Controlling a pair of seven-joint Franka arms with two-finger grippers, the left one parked.
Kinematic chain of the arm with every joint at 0, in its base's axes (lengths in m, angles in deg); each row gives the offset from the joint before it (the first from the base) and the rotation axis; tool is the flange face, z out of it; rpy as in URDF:
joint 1: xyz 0 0 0.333 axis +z
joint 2: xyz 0 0 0 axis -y
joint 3: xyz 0 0 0.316 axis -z
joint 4: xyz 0.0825 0 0 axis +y
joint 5: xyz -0.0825 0 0.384 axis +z
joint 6: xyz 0 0 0 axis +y
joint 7: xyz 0.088 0 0 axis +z
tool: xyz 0 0 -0.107 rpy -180 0 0
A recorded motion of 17 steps. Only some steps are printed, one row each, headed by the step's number.
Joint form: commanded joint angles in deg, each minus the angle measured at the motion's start. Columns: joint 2, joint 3, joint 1, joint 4, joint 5, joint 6, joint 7.
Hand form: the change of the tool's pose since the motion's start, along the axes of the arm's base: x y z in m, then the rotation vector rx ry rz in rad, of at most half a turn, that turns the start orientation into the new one. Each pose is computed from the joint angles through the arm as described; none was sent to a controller.
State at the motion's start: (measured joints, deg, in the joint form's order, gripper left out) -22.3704 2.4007 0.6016 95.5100 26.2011 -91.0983 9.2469
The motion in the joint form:
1: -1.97 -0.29 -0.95 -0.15 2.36 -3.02 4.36
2: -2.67 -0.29 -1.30 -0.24 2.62 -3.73 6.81
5: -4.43 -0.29 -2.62 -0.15 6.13 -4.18 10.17
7: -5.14 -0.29 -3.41 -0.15 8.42 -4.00 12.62
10: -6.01 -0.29 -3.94 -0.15 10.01 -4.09 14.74
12: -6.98 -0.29 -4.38 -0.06 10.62 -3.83 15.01
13: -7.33 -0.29 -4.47 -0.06 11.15 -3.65 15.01
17: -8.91 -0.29 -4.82 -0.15 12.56 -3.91 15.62
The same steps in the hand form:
1: 0.0094 -0.0061 -0.0172 0.0529 -0.0515 0.0092
2: 0.0117 -0.0101 -0.0236 0.0688 -0.0719 0.0304
5: 0.0144 -0.0198 -0.0407 0.1388 -0.0815 0.0162
7: 0.0154 -0.0250 -0.0467 0.1880 -0.0940 0.0136
10: 0.0163 -0.0287 -0.0549 0.2231 -0.1044 0.0150
12: 0.0152 -0.0323 -0.0657 0.2361 -0.0873 0.0042
13: 0.0150 -0.0324 -0.0691 0.2451 -0.0804 -0.0025
17: 0.0157 -0.0346 -0.0845 0.2675 -0.0689 -0.0202

